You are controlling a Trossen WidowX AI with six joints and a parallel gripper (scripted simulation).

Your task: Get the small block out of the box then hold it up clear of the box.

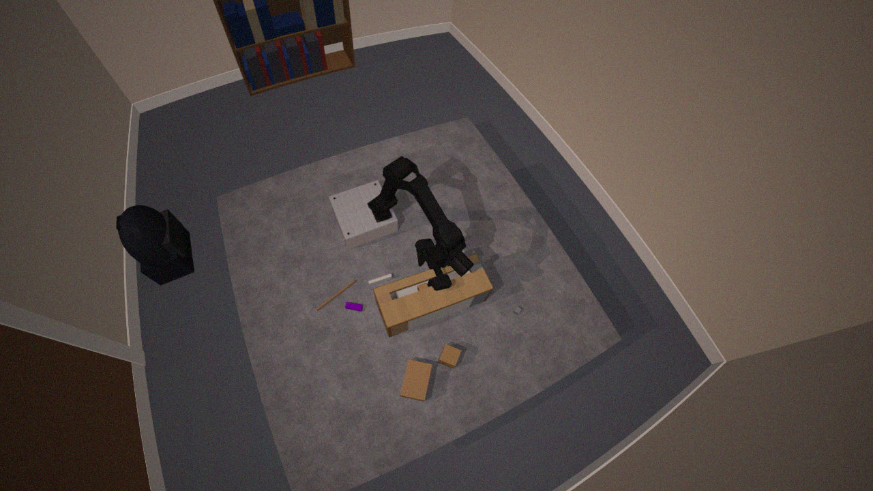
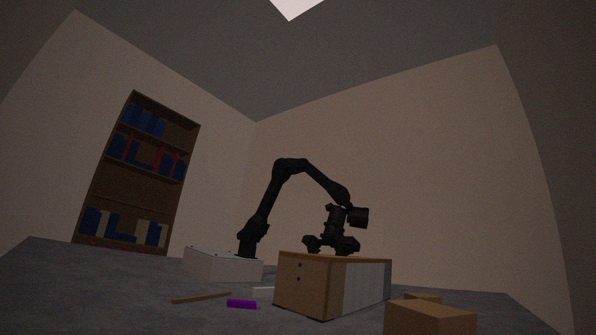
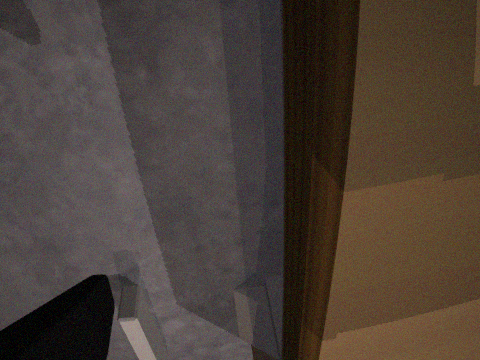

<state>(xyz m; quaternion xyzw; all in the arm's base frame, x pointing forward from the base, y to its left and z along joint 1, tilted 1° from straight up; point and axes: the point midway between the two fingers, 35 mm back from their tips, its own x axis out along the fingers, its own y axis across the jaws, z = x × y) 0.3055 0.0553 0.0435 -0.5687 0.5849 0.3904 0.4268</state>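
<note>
My gripper tip is now 50 mm short of the tan block and 20 mm to the left of it. Also, from my gripper tip: wooden box: 30 mm ahead, 20 mm below; thin wooden stick: 90 mm behind, 320 mm to the right, 80 mm below.
</note>
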